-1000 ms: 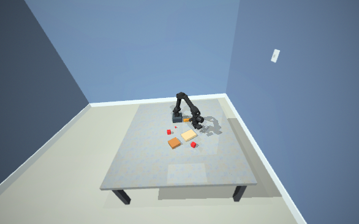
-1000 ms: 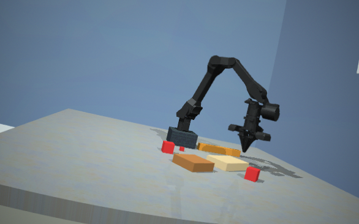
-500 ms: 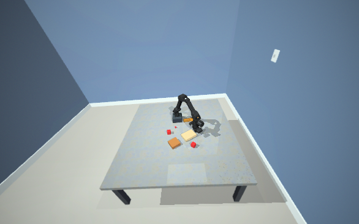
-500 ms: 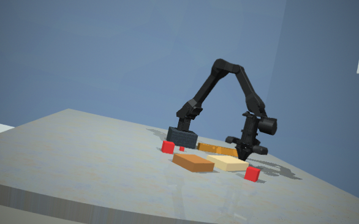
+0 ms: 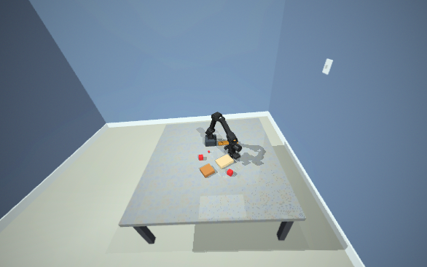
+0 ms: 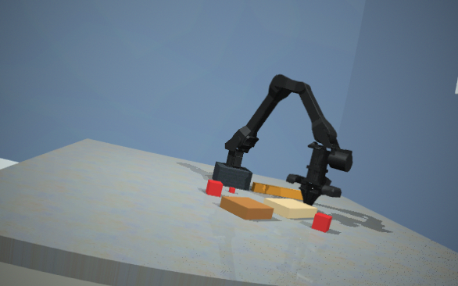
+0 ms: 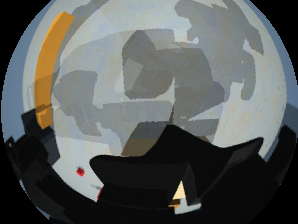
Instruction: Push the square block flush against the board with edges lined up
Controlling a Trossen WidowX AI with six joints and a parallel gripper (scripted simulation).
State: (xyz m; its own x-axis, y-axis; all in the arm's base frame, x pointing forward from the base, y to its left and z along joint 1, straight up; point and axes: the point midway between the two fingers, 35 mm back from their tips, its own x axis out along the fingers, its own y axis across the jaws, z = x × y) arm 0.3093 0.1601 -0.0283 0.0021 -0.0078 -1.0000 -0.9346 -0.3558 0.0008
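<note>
Now: the cream flat block 3 cm ahead of my gripper tip, 8 cm to the right of it and 1 cm above it. From my gripper tip the other things lie so: tiny red piece 15 cm behind, 21 cm to the right; then brown flat square block 10 cm ahead, 27 cm to the right, 1 cm above; then orange board 23 cm behind, 2 cm to the left, 1 cm above.
</note>
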